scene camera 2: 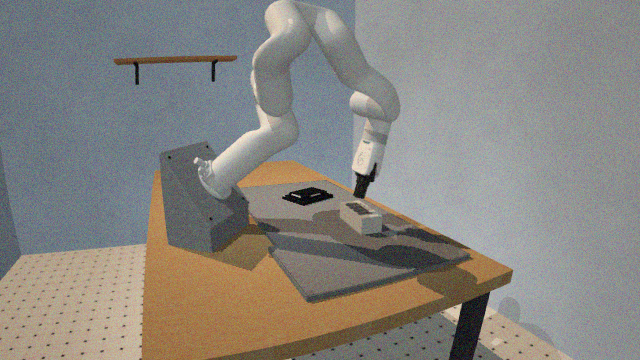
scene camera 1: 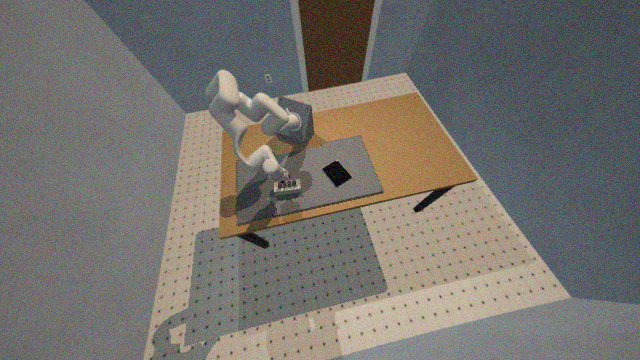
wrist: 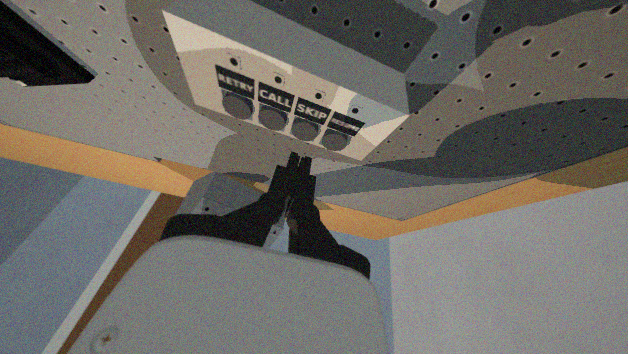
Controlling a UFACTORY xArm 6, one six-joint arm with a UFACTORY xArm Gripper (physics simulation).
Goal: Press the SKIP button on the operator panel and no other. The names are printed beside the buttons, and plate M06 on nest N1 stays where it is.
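Pixels of known places: gripper, fingertip midpoint: [scene camera 2: 358, 197] [scene camera 1: 282, 180] [wrist: 296, 167]; arm's base, origin of the base link: [scene camera 2: 214, 181] [scene camera 1: 294, 121].
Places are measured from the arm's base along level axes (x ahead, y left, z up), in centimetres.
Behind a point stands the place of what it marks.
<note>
The operator panel [scene camera 1: 287, 189] @(x 36.9, y -29.4, z -9.4 cm) [scene camera 2: 369, 225] @(x 29.8, y -35.2, z -12.0 cm) [wrist: 200, 90] @(x 36.5, y -20.9, z -9.4 cm) is a pale box on the grey board. In the wrist view its dark round buttons stand in a row with names beside them: RETRY [wrist: 237, 105] @(x 35.2, y -23.6, z -9.1 cm), CALL [wrist: 273, 118] @(x 33.7, y -26.3, z -9.1 cm), SKIP [wrist: 305, 129] @(x 32.4, y -28.9, z -9.1 cm), and a blurred label at the button [wrist: 335, 140] @(x 31.0, y -31.5, z -9.1 cm) on the right end. My gripper [scene camera 2: 359, 196] @(x 32.2, y -28.9, z -5.3 cm) [wrist: 296, 167] @(x 32.2, y -28.9, z -5.3 cm) is shut and empty. Its tips show just below the SKIP button in the wrist view and close above the panel in scene camera 2. Contact cannot be told. The black plate on its nest [scene camera 1: 337, 173] @(x 44.9, y 3.8, z -13.1 cm) [scene camera 2: 307, 195] @(x 39.8, y 0.4, z -12.1 cm) lies flat; no M06 or N1 marking is readable.
The grey board [scene camera 1: 355, 150] @(x 36.9, y 26.3, z -14.7 cm) [scene camera 2: 320, 290] @(x -3.9, y -47.1, z -14.7 cm) lies on the wooden table [scene camera 1: 400, 130] @(x 42.6, y 65.8, z -16.0 cm) [scene camera 2: 200, 310] @(x -26.2, y -35.2, z -16.0 cm). The arm's grey angled base block [scene camera 1: 302, 135] @(x 9.3, y 0.2, z -5.6 cm) [scene camera 2: 185, 210] @(x -13.3, y -6.3, z -4.7 cm) stands at the table's side. A wall shelf [scene camera 2: 175, 59] hangs behind the arm in scene camera 2.
</note>
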